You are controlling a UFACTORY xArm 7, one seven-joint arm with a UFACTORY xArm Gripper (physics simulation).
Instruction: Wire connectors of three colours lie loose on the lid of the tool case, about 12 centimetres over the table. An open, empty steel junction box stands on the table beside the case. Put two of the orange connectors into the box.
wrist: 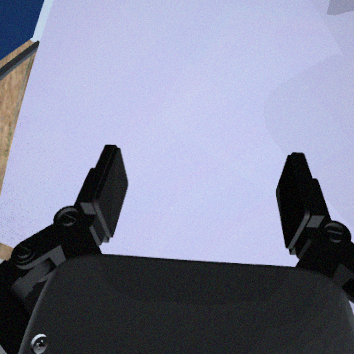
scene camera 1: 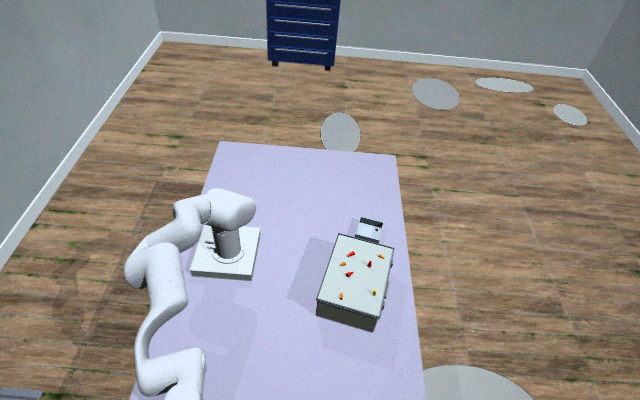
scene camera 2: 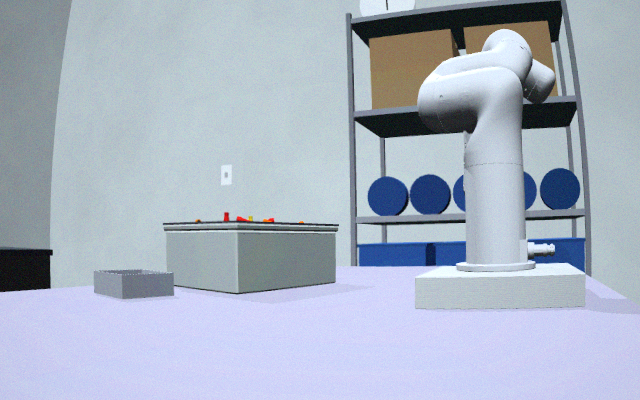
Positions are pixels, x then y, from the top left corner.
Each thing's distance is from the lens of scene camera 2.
tool case (scene camera 2: 237, 257): 83 cm
steel junction box (scene camera 2: 123, 284): 76 cm
